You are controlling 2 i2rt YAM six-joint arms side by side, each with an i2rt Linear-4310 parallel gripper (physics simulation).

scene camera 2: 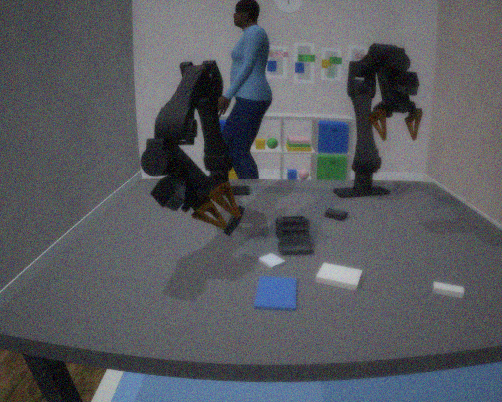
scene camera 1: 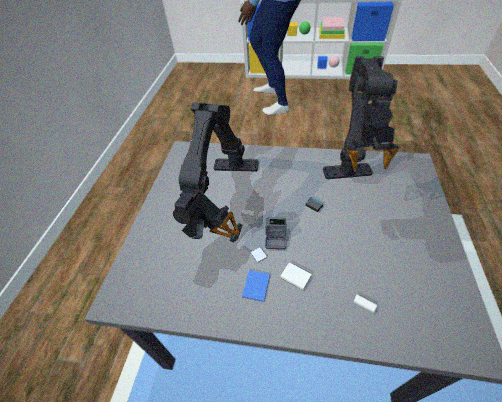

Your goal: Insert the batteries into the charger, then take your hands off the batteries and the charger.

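Where they show: left gripper, fingertip midpoint: (scene camera 2: pixel 400 140) (scene camera 1: pixel 369 170); right gripper, fingertip midpoint: (scene camera 2: pixel 233 223) (scene camera 1: pixel 235 235); left arm's base at its link origin: (scene camera 2: pixel 362 193) (scene camera 1: pixel 347 171); right arm's base at its link origin: (scene camera 1: pixel 236 165).
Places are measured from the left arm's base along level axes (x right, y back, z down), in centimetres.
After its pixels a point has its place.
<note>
The dark charger (scene camera 1: pixel 276 233) {x 34.5, y -30.6, z -1.9 cm} (scene camera 2: pixel 294 235) {x 34.1, y -29.7, z -1.6 cm} lies near the middle of the table, its recessed inside showing. A dark battery (scene camera 1: pixel 314 204) {x 18.0, y -18.1, z -1.5 cm} (scene camera 2: pixel 336 214) {x 18.4, y -18.8, z -1.2 cm}, with a teal patch in scene camera 1, lies on the table behind it to the right. My right gripper (scene camera 1: pixel 234 231) {x 49.0, y -34.4, z -8.1 cm} (scene camera 2: pixel 233 220) {x 49.0, y -34.4, z -8.1 cm} is shut on another dark battery (scene camera 1: pixel 236 232) (scene camera 2: pixel 230 226) {x 49.8, y -36.2, z -8.3 cm}, held above the table to the left of the charger and apart from it. The fingers partly hide this battery. My left gripper (scene camera 1: pixel 370 169) {x 3.3, y -23.7, z -23.0 cm} (scene camera 2: pixel 399 138) {x 3.3, y -23.7, z -23.0 cm} is open and empty, high at the back right, far from the charger and both batteries.
A small white square (scene camera 1: pixel 258 254) {x 41.7, y -38.0, z -0.7 cm} (scene camera 2: pixel 271 260) {x 41.7, y -38.3, z -0.7 cm}, a blue rectangle (scene camera 1: pixel 256 285) {x 43.3, y -49.4, z -0.6 cm} (scene camera 2: pixel 276 293) {x 43.5, y -49.9, z -0.6 cm}, a white block (scene camera 1: pixel 296 276) {x 30.0, y -47.9, z -1.4 cm} (scene camera 2: pixel 339 276) {x 30.6, y -48.4, z -1.3 cm} and a white bar (scene camera 1: pixel 365 303) {x 10.9, y -58.6, z -1.2 cm} (scene camera 2: pixel 448 289) {x 11.4, y -59.0, z -1.2 cm} lie in front of the charger. A person (scene camera 1: pixel 272 45) (scene camera 2: pixel 250 90) stands behind the table.
</note>
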